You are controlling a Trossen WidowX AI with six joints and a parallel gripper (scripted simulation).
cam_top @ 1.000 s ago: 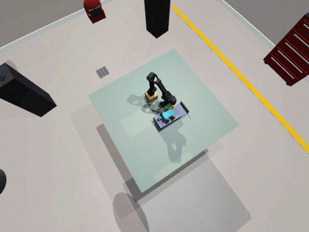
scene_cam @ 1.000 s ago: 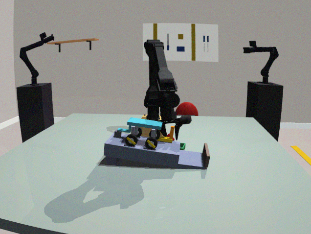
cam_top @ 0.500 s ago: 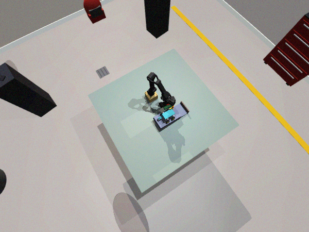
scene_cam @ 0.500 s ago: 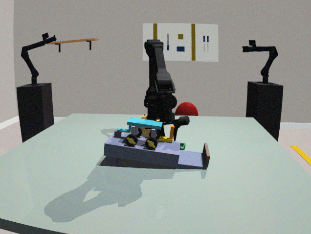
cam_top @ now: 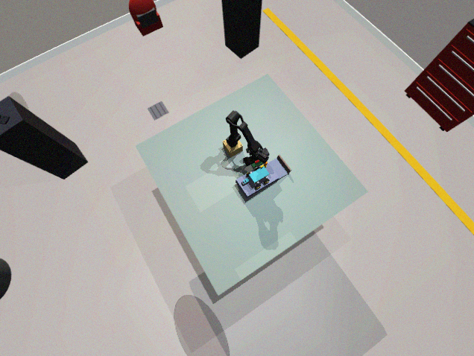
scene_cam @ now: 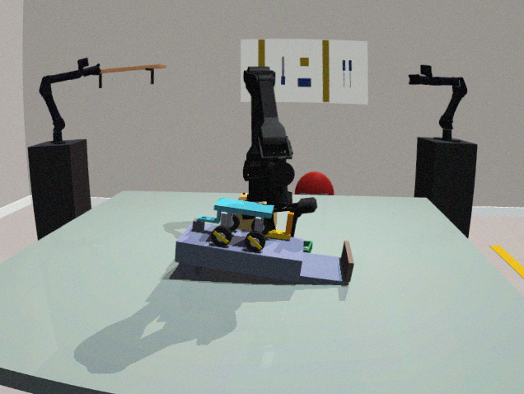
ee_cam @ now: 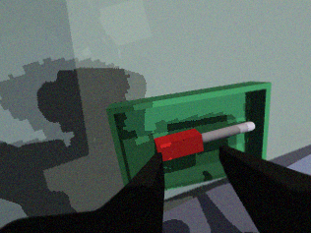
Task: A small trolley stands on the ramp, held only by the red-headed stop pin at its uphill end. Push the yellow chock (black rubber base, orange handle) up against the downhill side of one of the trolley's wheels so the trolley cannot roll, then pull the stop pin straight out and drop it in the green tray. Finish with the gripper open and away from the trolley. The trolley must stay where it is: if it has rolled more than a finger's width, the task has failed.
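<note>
Right now the red-headed stop pin is 20 mm to the left of my gripper tip and 20 mm below it. From my gripper tip the other things lie so: purple ramp (120 mm ahead, 110 mm to the right, 20 mm above); then trolley (120 mm ahead, 110 mm to the right, 80 mm above); then yellow chock (70 mm ahead, 50 mm above, 20 mm to the right).
</note>
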